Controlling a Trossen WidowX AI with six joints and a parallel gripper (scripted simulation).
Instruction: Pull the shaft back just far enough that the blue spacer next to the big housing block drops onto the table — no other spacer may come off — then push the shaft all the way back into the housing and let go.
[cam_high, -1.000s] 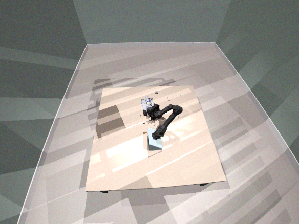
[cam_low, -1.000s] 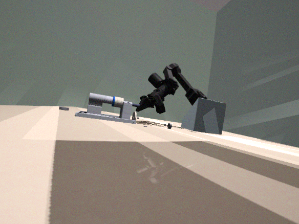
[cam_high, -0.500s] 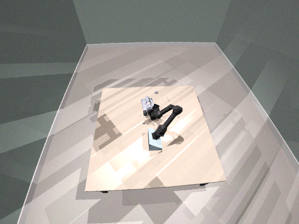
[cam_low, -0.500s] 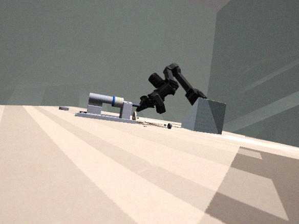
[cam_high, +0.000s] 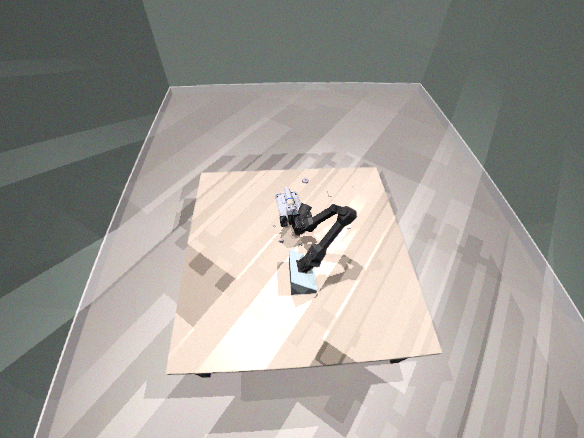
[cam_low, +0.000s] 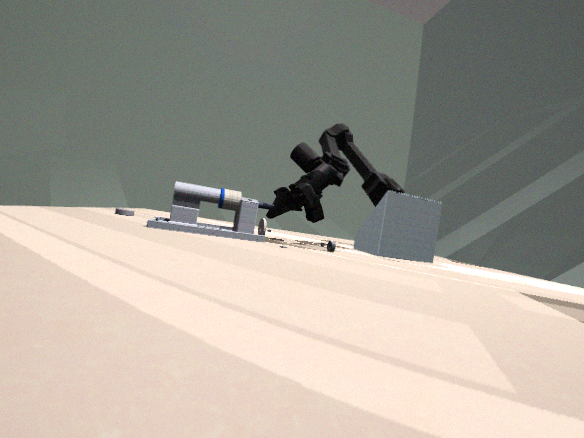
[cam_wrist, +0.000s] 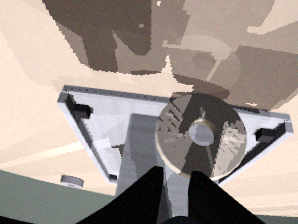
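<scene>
Now: the dark shaft 6 cm ahead of my gripper tip and 3 cm above it. Also, from my gripper tip: beige spacer: 9 cm ahead, 2 cm above; blue spacer: 12 cm ahead, 2 cm above; dark piece: 13 cm behind, 10 cm to the left, 4 cm below.
</scene>
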